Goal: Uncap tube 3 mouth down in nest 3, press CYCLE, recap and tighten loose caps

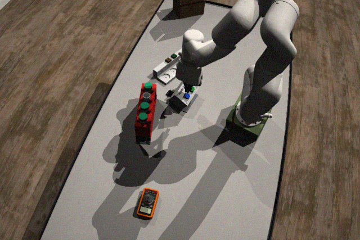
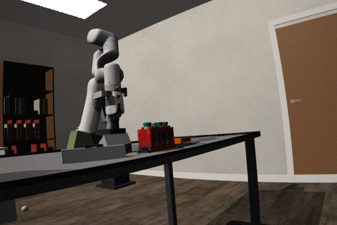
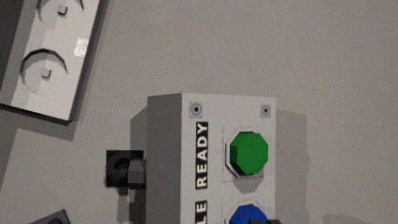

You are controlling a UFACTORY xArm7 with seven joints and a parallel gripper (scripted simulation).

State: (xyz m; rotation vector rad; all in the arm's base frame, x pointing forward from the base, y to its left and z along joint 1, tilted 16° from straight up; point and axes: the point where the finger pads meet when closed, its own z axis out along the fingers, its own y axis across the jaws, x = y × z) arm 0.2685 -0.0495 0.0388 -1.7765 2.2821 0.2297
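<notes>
Right now the blue key is 5 cm below my hand. Round my hand: key housing 1 cm ahead, 2 cm to the right, 7 cm below; green key 1 cm behind, 4 cm to the right, 5 cm below; orange multimeter 3 cm ahead, 49 cm to the left, 10 cm below.
</notes>
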